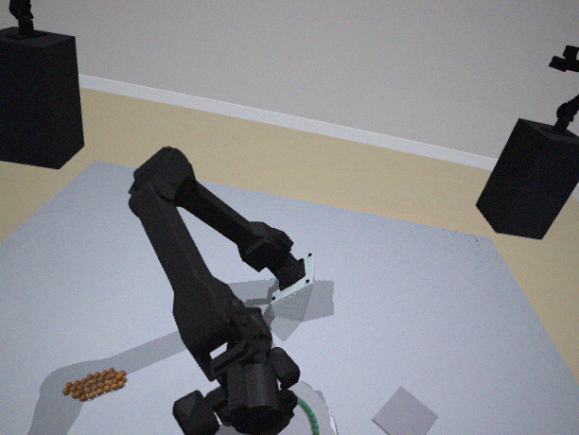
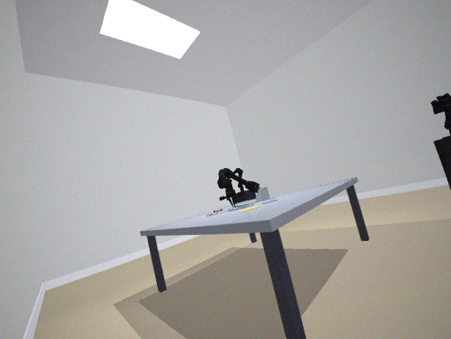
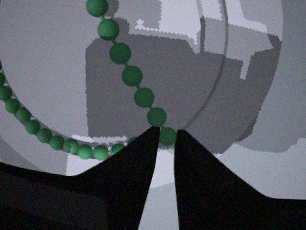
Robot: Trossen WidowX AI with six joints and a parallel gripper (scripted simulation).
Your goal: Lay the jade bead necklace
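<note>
Right now the round bead board is 7 cm to the left of my gripper tip and 1 cm below it. Round my gripper tip: yellow strip: 29 cm to the left, 20 cm ahead, 2 cm below; then flat grey square: 30 cm to the left, 4 cm behind, 2 cm below.
</note>
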